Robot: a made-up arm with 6 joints.
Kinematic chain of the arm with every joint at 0, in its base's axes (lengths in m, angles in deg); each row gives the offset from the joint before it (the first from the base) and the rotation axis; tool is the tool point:
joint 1: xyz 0 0 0.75 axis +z
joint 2: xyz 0.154 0 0 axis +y
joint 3: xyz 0 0 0.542 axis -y
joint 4: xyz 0 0 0.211 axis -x
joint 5: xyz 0.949 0 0 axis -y
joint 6: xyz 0.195 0 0 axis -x
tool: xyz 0 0 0
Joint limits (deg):
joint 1: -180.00..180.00
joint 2: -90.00..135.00
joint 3: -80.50..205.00
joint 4: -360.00..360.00
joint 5: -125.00..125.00
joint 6: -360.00..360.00
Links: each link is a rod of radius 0.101 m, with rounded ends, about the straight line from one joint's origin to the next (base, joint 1, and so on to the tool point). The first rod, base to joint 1, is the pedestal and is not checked.
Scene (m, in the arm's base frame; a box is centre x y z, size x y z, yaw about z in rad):
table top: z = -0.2
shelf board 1: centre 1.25 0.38 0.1 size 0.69 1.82 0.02 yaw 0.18
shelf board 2: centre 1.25 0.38 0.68 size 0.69 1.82 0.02 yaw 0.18
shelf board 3: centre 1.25 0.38 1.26 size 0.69 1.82 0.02 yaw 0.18
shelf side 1: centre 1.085 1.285 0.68 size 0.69 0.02 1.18 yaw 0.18
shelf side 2: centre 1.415 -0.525 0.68 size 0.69 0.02 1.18 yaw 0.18
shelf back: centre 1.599 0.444 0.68 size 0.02 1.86 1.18 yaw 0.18
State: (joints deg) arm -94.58 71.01 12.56 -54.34 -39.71 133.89
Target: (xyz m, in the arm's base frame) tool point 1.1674 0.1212 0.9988
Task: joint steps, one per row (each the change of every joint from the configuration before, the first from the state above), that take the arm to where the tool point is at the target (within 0.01 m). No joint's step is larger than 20 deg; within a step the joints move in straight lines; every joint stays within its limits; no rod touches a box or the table.
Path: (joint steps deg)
1: -7.47 -7.48 19.88 -2.49 -5.90 0.00
2: -7.48 -7.49 19.87 -2.50 -5.90 0.00
3: -7.47 -7.48 19.88 -2.49 -5.91 0.00
4: -7.48 -7.48 19.87 -2.50 -5.90 0.00
5: -7.47 -7.48 19.88 -2.49 -5.90 0.00
6: -7.48 -7.49 19.88 -2.49 -5.90 0.00
7: -7.47 -7.48 19.87 -2.50 -5.90 0.00
8: -7.48 -7.48 19.88 -2.49 -5.91 0.00
9: -7.47 -7.48 19.87 -2.49 -5.90 0.00
10: -1.29 -12.04 -13.82 0.55 9.38 0.00
11: -1.30 -12.03 -13.83 0.56 9.38 0.00
12: -1.29 -12.03 -13.83 0.56 9.38 0.00

